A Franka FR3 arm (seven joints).
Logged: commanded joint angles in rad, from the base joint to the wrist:
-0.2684, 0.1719, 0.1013, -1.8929, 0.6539, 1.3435, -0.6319
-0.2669, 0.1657, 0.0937, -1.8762, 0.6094, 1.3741, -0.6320
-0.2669, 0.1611, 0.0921, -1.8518, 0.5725, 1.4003, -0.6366
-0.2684, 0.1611, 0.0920, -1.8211, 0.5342, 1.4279, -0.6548
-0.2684, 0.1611, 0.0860, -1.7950, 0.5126, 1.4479, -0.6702
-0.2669, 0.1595, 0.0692, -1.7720, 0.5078, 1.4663, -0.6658
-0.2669, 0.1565, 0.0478, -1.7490, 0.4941, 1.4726, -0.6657
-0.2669, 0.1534, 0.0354, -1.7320, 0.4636, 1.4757, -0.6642
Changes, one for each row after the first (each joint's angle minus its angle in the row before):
0.0015, -0.0062, -0.0076, 0.0167, -0.0445, 0.0306, -0.0001
0.0000, -0.0046, -0.0016, 0.0244, -0.0369, 0.0262, -0.0046
-0.0015, 0.0000, -0.0001, 0.0307, -0.0383, 0.0276, -0.0182
0.0000, 0.0000, -0.0060, 0.0261, -0.0216, 0.0200, -0.0154
0.0015, -0.0016, -0.0168, 0.0230, -0.0048, 0.0184, 0.0044
0.0000, -0.0030, -0.0214, 0.0230, -0.0137, 0.0063, 0.0001
0.0000, -0.0031, -0.0124, 0.0170, -0.0305, 0.0031, 0.0015

